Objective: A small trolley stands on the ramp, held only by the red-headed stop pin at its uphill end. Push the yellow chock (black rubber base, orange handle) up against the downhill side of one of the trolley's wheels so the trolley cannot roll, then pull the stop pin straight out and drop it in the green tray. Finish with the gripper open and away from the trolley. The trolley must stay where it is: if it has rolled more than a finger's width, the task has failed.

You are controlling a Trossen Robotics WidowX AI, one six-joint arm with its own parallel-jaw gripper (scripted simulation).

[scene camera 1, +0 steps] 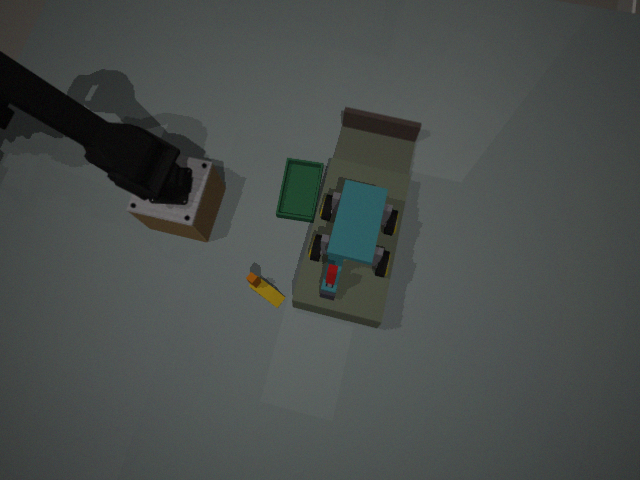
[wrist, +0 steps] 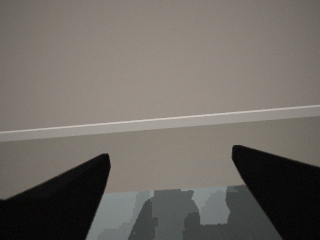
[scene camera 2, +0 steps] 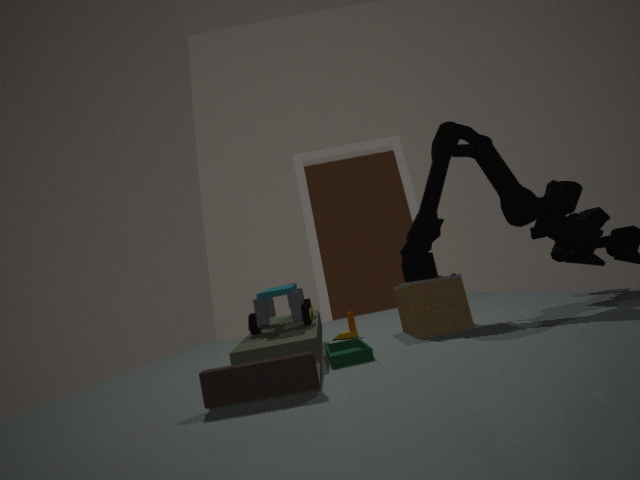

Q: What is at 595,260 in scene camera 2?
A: My gripper.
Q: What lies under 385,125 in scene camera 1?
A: A dark brown end wall.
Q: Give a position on a blue trolley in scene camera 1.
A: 360,209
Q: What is my gripper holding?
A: Nothing.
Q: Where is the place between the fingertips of my gripper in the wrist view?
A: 171,155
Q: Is my gripper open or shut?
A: Open.
